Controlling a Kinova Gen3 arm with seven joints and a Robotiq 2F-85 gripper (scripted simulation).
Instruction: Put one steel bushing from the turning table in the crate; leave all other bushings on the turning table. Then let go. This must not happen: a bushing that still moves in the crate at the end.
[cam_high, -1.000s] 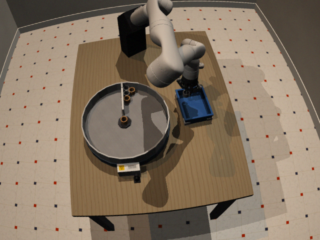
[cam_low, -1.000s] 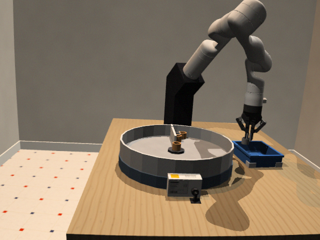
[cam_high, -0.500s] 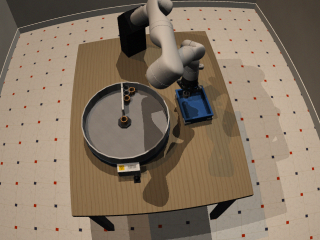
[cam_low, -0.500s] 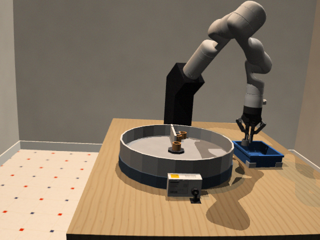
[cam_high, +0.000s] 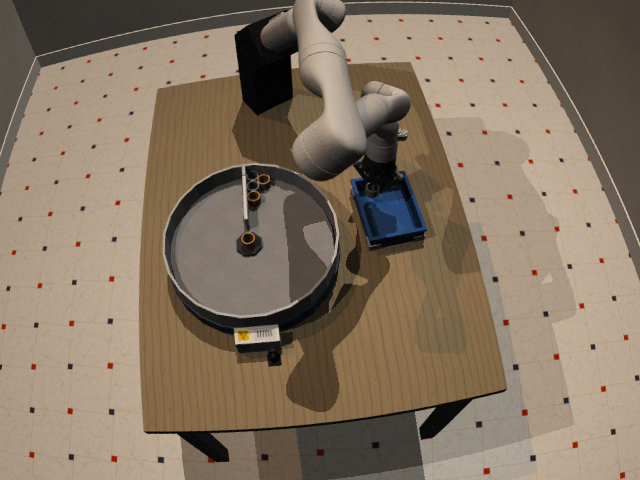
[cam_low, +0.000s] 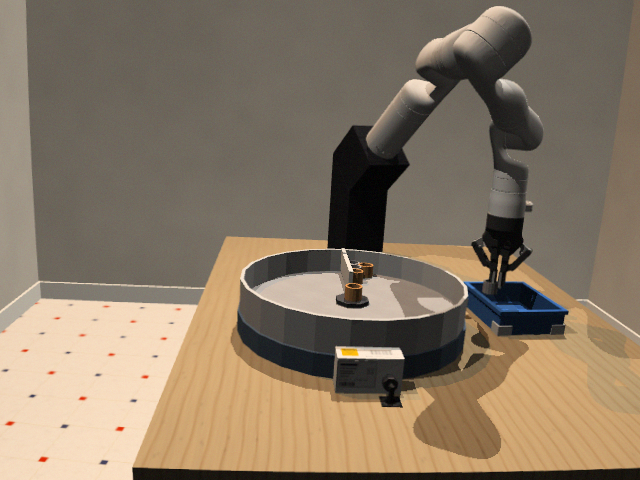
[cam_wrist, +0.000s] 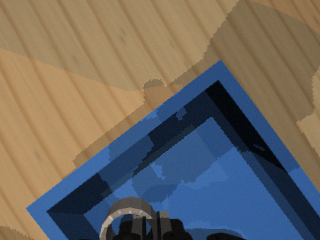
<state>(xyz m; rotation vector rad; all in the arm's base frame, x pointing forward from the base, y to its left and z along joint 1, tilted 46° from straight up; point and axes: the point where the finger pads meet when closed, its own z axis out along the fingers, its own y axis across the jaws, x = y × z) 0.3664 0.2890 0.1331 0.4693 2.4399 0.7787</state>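
The blue crate is 5 cm below my hand, 3 cm to the left of it and 3 cm ahead of it. From my hand the other things lie so: turning table (27 cm to the right, 21 cm ahead, 2 cm below).
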